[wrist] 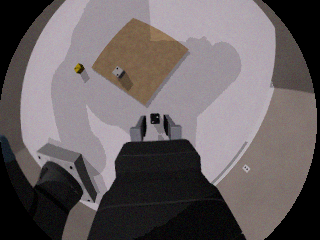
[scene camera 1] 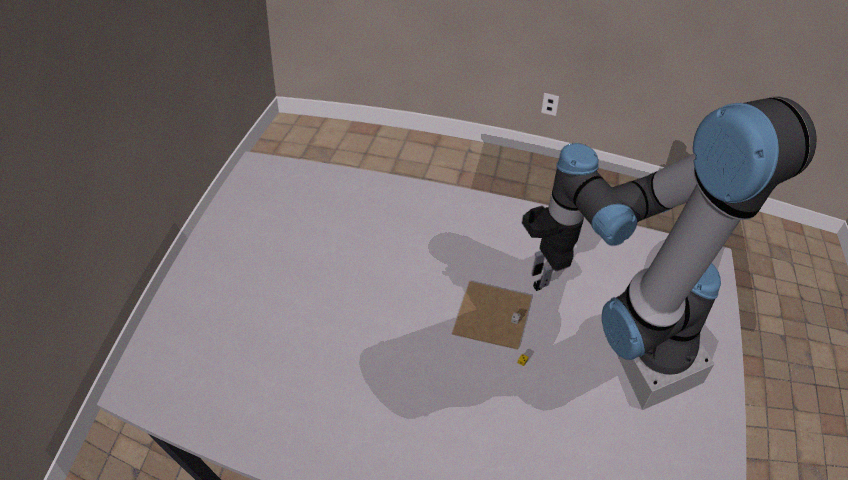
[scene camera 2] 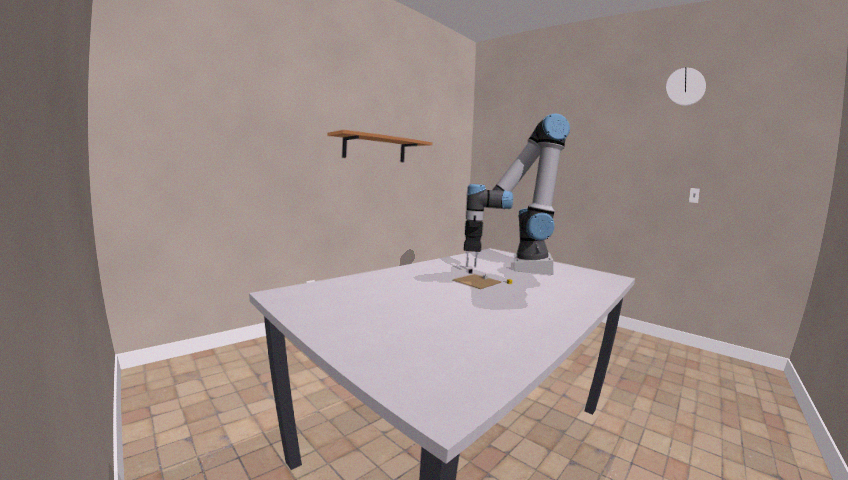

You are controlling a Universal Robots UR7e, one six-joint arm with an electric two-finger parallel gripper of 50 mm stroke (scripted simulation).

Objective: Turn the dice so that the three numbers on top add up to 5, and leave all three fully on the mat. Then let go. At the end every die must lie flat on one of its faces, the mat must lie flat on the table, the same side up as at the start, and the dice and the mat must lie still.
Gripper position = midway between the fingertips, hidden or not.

Observation:
In view: my gripper [scene camera 1: 540,279] and a brown mat [scene camera 1: 485,315].
The brown mat shows as well in the wrist view [wrist: 147,55]. My gripper shows as well in the wrist view [wrist: 154,121].

